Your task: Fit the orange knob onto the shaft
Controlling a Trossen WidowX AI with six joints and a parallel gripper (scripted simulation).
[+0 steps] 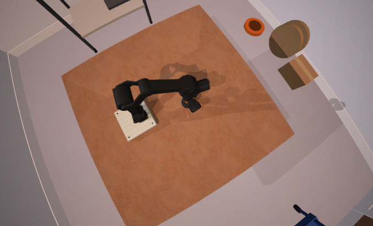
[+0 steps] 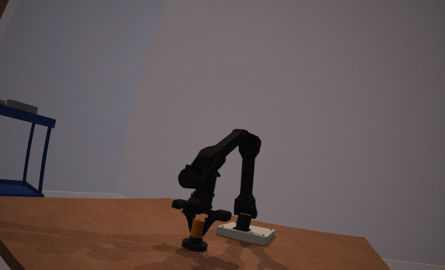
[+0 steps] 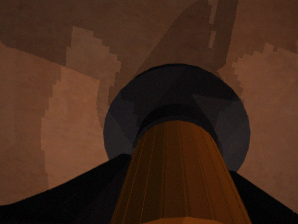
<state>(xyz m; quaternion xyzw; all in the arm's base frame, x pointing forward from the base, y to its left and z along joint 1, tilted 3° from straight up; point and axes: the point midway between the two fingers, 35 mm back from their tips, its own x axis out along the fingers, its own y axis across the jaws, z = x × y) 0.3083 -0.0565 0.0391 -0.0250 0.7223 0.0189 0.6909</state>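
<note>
The orange knob is 2 cm above my gripper tip. From my gripper tip the other things lie so: dark round pedestal 2 cm below.
</note>
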